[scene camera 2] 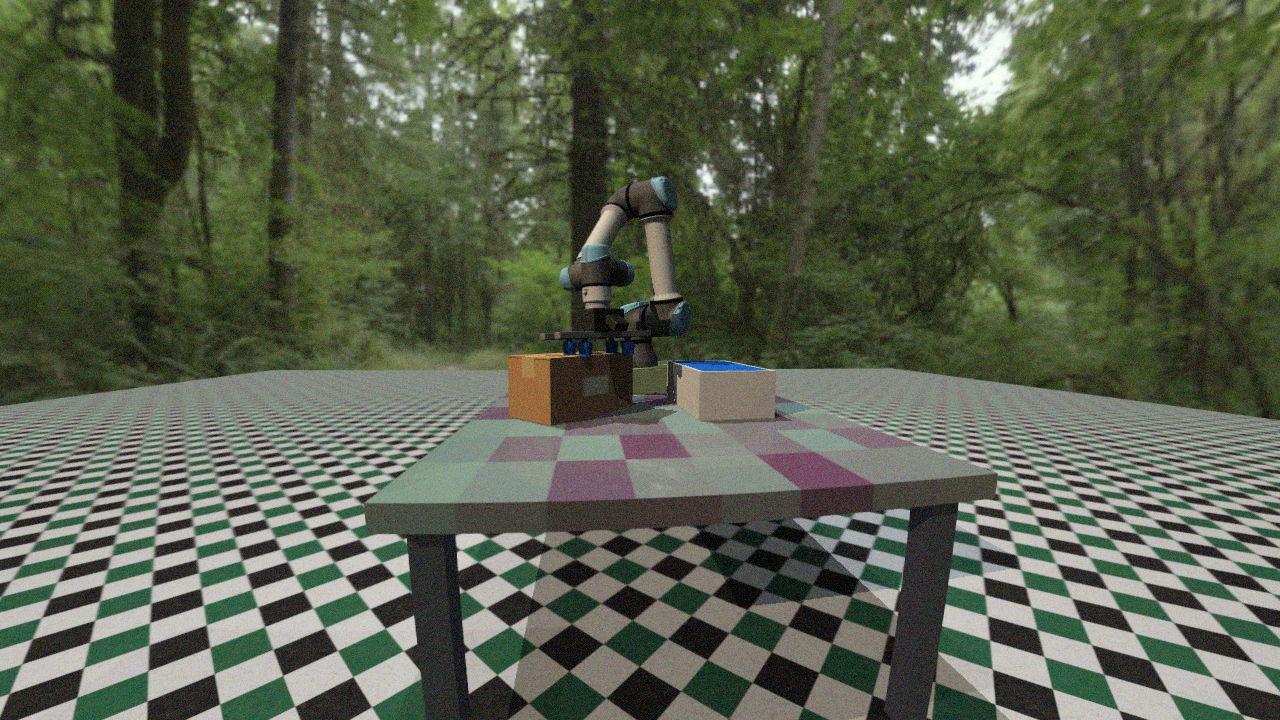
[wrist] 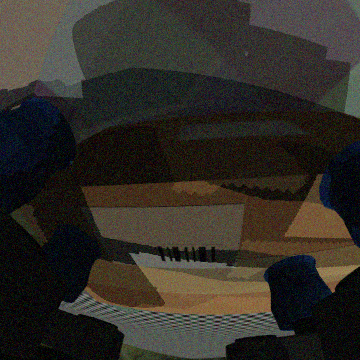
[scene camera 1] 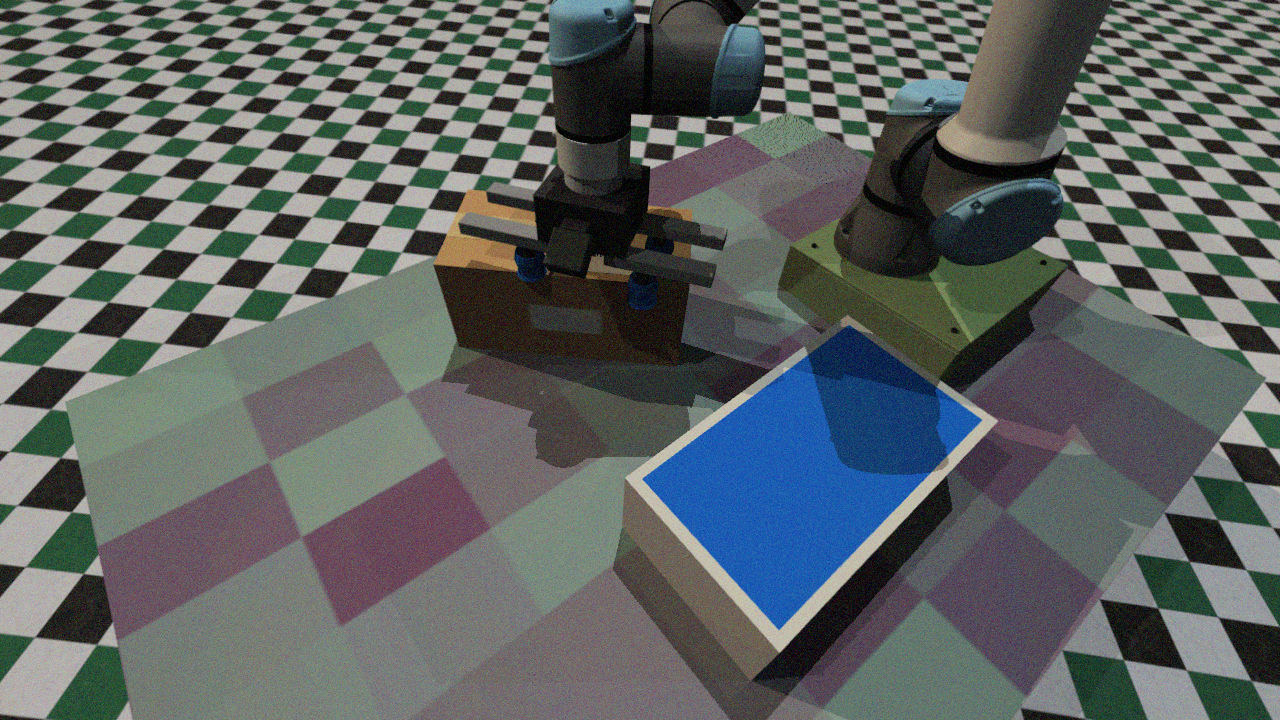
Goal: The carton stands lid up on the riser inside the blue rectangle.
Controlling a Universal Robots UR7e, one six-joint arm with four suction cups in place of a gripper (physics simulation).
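Frame: origin at the arm's base, x ahead, y left, z up, level; centimetres.
Seen in the pictures: hand at its tool point: (scene camera 2: 599, 356) (wrist: 190, 215) (scene camera 1: 595, 269); arm's base at its link origin: (scene camera 2: 637, 366) (scene camera 1: 885, 245).
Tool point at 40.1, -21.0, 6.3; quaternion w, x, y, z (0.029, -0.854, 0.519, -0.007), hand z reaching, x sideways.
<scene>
Offsets run from my tool point to a thing's middle, as dx, dy, dz. "spot": to the spot under its first point. Level surfaces: height alone.
The brown carton {-1.8, -6.4, -7.2} (scene camera 1: 487, 315) (scene camera 2: 566, 389) (wrist: 214, 289) stands lid up on the table, left of the riser. My suction gripper (scene camera 1: 587, 266) (scene camera 2: 597, 347) sits straight down on its lid. The four blue cups touch the lid, the front two close to its front edge; one cup (wrist: 296, 289) shows in the wrist view. The barcode label {spot: -2.8, -1.1, +0.6} (wrist: 178, 258) lies just under the camera. The beige riser {-0.3, +33.4, -8.9} (scene camera 1: 680, 557) (scene camera 2: 726, 395) stands to the right, and the blue rectangle {-0.3, +33.4, -2.9} (scene camera 1: 809, 472) (scene camera 2: 719, 366) on its top is bare.
The arm's base (scene camera 1: 902, 215) stands on a green mount plate (scene camera 1: 887, 293) behind the riser. The checkered table {dz -14.9} (scene camera 1: 387, 465) (scene camera 2: 637, 486) ends just behind the carton, above a green, black and white checkered floor (scene camera 1: 366, 107).
</scene>
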